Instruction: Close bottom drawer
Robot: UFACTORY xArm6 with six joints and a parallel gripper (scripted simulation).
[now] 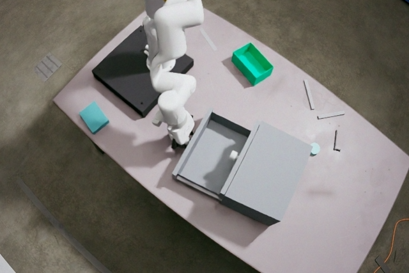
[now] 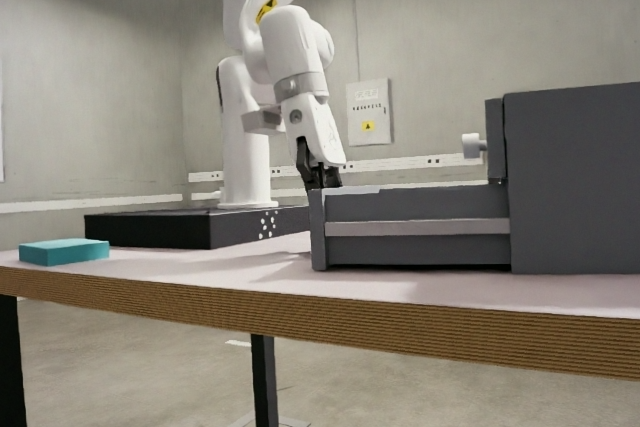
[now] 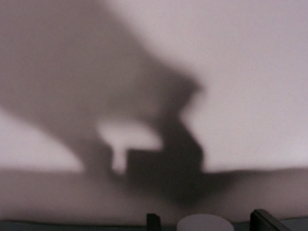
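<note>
The bottom drawer lies 13 cm ahead of my hand, 2 cm to the left of it and 4 cm below it. The rest, counted from my hand: teal block: 38 cm behind, 15 cm to the right, 5 cm below; grey cabinet: 24 cm ahead, 4 cm to the left, 1 cm above; green bin: 2 cm ahead, 46 cm to the left, 4 cm below.
</note>
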